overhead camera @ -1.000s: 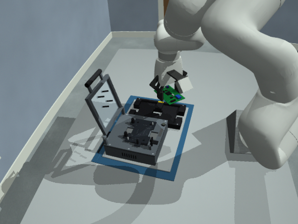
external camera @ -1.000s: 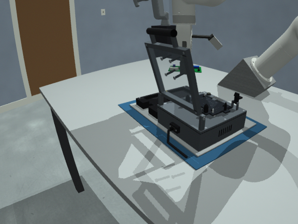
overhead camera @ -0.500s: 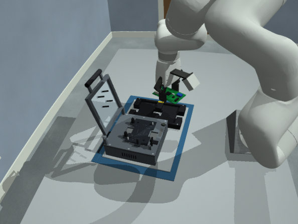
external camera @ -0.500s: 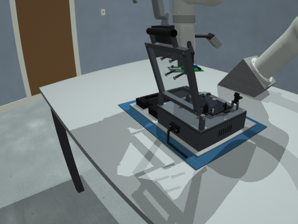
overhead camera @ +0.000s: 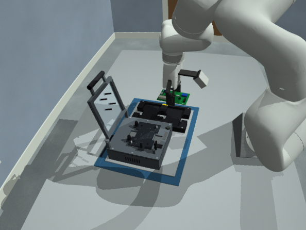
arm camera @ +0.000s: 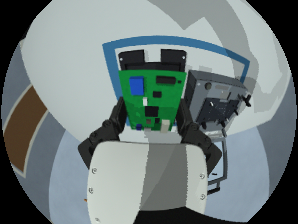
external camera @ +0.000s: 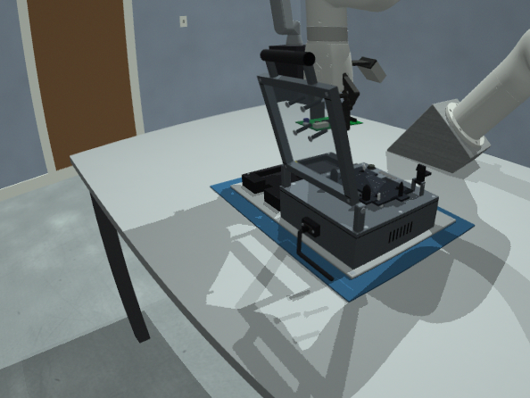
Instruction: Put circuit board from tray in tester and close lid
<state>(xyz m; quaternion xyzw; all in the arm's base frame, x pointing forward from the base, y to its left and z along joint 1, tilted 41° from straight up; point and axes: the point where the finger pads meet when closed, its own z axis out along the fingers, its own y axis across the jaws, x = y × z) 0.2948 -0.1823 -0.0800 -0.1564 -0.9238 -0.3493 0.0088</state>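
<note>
Right now my hand is right at the green circuit board. From my hand the other things lie so: pin plate: 16 cm to the left, 11 cm ahead, 5 cm below; then lid: 22 cm ahead, 12 cm to the left, 6 cm above; then latch hook: 22 cm to the left, 5 cm ahead, 4 cm below.
</note>
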